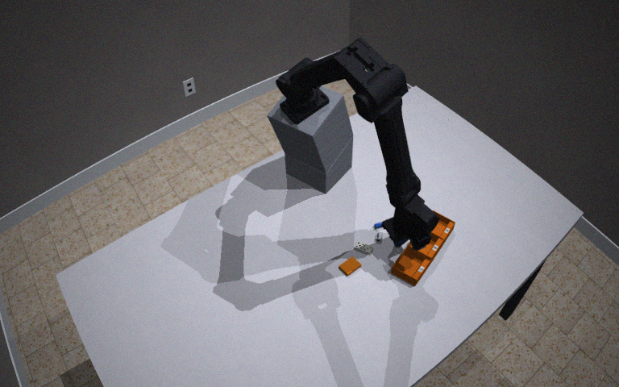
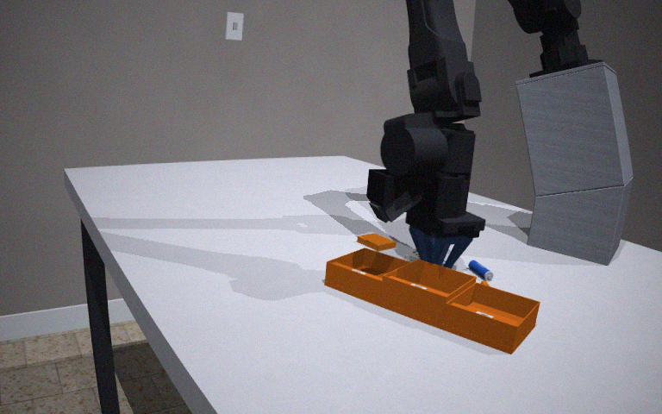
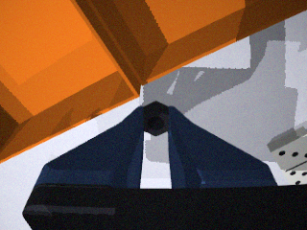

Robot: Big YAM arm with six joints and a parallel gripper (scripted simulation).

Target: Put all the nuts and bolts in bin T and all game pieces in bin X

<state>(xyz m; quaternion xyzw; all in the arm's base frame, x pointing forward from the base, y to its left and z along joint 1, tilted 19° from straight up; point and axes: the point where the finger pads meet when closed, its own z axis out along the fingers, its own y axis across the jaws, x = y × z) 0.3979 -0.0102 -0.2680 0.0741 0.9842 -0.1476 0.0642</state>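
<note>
My gripper is now 50 mm past the small silver metal piece and 30 mm to the left of it. From my hand the other things lie so: black fastener: 10 mm below; orange three-part bin row: 60 mm ahead, 50 mm to the left, 10 mm above; small orange stick: 60 mm to the left, 40 mm behind.
</note>
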